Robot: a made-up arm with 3 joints. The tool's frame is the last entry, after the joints. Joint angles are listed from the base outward. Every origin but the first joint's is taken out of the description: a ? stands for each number. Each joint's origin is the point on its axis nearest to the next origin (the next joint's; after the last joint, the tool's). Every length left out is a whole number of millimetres.
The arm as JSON. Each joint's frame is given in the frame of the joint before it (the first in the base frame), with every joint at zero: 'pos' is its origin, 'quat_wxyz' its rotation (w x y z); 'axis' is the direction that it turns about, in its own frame. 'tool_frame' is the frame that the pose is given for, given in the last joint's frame.
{
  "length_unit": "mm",
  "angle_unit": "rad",
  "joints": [
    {
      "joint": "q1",
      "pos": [
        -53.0,
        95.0,
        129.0
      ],
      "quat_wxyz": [
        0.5,
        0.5,
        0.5,
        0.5
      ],
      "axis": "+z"
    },
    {
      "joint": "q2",
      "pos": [
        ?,
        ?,
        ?
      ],
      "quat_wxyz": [
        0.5,
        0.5,
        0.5,
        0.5
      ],
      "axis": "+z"
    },
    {
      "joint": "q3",
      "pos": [
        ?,
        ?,
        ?
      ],
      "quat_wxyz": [
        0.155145,
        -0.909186,
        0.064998,
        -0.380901
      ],
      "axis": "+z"
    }
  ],
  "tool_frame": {
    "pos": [
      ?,
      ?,
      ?
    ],
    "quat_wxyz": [
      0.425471,
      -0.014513,
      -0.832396,
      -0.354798
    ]
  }
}
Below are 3 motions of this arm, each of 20 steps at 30 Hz.
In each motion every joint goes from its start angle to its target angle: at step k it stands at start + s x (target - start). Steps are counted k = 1, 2, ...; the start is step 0. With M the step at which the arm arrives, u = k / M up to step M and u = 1 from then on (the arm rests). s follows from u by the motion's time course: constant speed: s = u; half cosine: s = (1 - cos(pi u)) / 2; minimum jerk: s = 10 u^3 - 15 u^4 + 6 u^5.
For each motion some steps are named. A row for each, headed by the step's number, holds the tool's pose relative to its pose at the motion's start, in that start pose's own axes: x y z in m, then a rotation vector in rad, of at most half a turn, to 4 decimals.
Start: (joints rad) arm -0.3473 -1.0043 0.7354
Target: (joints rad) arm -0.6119 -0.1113 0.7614
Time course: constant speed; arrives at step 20
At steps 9, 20:
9: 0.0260 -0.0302 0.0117 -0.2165 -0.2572 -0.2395
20: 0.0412 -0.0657 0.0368 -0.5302 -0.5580 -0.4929

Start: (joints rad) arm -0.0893 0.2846 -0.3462
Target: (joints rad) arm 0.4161 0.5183 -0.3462
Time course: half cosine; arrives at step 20
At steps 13, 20:
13: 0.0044 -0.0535 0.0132 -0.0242 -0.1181 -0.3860
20: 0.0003 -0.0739 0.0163 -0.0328 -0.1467 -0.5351

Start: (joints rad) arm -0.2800 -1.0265 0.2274
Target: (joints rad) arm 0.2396 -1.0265 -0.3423
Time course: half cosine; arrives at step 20
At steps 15, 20:
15: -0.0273 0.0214 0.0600 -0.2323 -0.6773 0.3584
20: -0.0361 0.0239 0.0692 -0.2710 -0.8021 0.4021

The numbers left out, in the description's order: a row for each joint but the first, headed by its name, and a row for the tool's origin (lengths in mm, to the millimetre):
q2: -121.0 -18.0 0.0
q3: 71.0 -9.0 0.0
tool: -14.0 -40.0 0.0

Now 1 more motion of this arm.
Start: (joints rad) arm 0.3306 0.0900 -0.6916
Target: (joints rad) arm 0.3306 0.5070 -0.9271
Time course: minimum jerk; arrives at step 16
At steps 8, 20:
8: 0.0035 -0.0075 -0.0019 -0.2917 -0.0651 0.0212
20: 0.0064 -0.0140 -0.0025 -0.5848 -0.1171 0.0556

